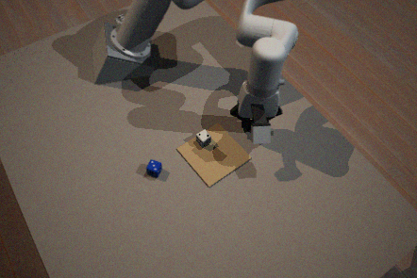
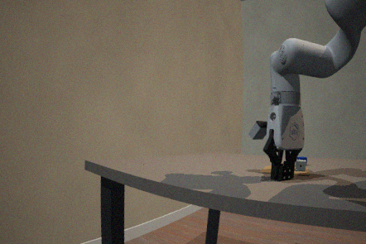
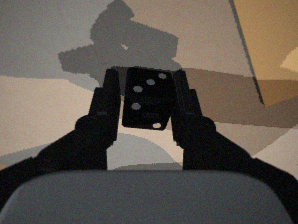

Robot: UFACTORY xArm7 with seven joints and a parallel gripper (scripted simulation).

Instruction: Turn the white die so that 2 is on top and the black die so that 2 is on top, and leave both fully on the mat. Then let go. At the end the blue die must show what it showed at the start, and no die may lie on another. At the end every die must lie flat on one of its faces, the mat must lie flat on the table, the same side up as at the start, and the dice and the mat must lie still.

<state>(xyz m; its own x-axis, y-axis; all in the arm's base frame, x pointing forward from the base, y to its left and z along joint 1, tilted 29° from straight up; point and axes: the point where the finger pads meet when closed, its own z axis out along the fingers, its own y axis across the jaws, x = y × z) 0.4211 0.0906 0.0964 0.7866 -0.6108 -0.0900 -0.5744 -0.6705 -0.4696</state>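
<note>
Right now the black die is 10 mm below my hand. From my hand the other things lie so: blue die: 50 mm behind, 290 mm to the right, 10 mm below; then white die: 50 mm behind, 140 mm to the right; then tan mat: 140 mm to the right, 20 mm below.
</note>
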